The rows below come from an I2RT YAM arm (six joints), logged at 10 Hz.
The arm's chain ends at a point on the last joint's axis. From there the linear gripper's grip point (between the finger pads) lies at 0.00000 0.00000 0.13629 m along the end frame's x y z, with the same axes.
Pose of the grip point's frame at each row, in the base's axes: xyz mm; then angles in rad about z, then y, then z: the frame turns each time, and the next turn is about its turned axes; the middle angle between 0 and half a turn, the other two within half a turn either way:
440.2 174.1 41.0 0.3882 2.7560 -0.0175
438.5 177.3 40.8 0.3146 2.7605 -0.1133
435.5 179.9 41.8 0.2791 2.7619 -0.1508
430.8 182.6 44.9 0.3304 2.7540 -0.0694
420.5 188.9 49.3 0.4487 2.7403 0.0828
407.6 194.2 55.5 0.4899 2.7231 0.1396
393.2 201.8 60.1 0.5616 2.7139 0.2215
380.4 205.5 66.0 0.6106 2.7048 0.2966
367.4 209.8 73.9 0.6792 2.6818 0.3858
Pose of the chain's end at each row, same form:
392.8 154.7 167.3 0.3882 2.7560 -0.0175
390.3 161.6 167.3 0.3146 2.7605 -0.1133
386.9 166.0 168.4 0.2791 2.7619 -0.1508
382.1 165.9 171.1 0.3304 2.7540 -0.0694
372.5 165.8 174.8 0.4487 2.7403 0.0828
358.7 168.1 180.0 0.4899 2.7231 0.1396
345.4 171.7 184.1 0.5616 2.7139 0.2215
333.2 172.4 189.5 0.6106 2.7048 0.2966
320.3 171.8 196.0 0.6792 2.6818 0.3858

